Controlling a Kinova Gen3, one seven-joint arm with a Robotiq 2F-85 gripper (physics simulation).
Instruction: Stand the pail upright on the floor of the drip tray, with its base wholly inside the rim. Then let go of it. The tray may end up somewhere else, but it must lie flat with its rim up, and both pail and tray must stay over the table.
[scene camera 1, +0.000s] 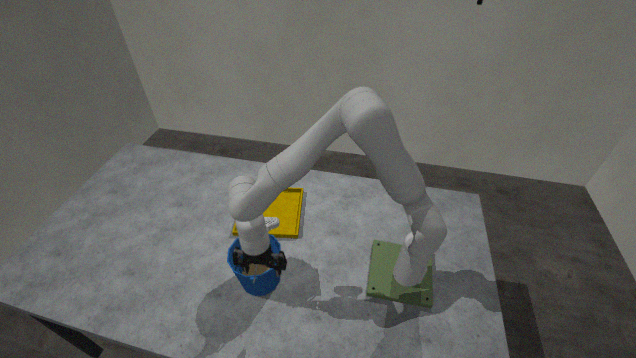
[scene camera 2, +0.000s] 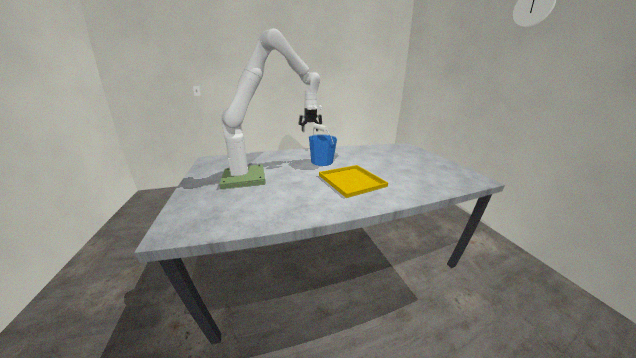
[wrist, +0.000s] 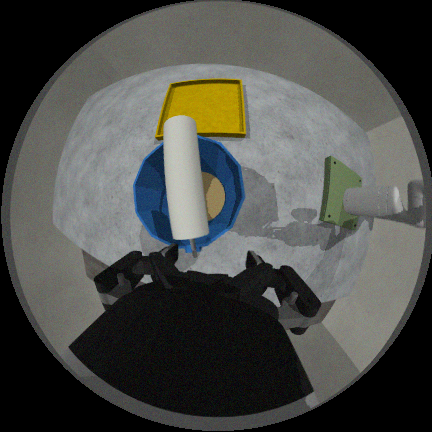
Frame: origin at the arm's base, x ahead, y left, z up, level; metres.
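Seen in the pictures: gripper, fingertip midpoint: (scene camera 1: 262, 272) (scene camera 2: 310, 131) (wrist: 211, 254); arm's base, link origin: (scene camera 1: 406, 274) (scene camera 2: 239, 172) (wrist: 349, 200).
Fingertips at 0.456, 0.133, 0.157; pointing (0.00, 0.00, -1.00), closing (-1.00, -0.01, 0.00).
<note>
Offsets run from my fingertips to a thing's top centre, as dx, dy, dz. Level surfaces: height alone.
The blue pail @(+0.050, -0.080, +0.056) (scene camera 1: 260, 285) (scene camera 2: 322, 151) (wrist: 231, 190) stands upright on the table, beside the drip tray and apart from it. Its handle is up, with a white grip @(+0.030, -0.084, +0.056) (scene camera 2: 320, 128) (wrist: 185, 175) above the pail's mouth; a tan round patch shows inside. The yellow drip tray @(+0.082, -0.385, -0.160) (scene camera 1: 287, 212) (scene camera 2: 352, 181) (wrist: 215, 102) lies flat with its rim up. My gripper (scene camera 1: 260, 266) (scene camera 2: 312, 127) (wrist: 211, 254) is open and empty, pointing down. It is close to the handle grip, at about its height, to one side in the scene camera 2 view. The arm hides part of the tray in the scene camera 1 view.
The arm's green base plate (scene camera 1: 382, 270) (scene camera 2: 257, 176) (wrist: 334, 190) is on the same grey table @(dz -0.183) (scene camera 1: 165, 200) (scene camera 2: 280, 210) (wrist: 95, 150). In the scene camera 1 view it is right of the pail. The table's near edge runs below the pail there.
</note>
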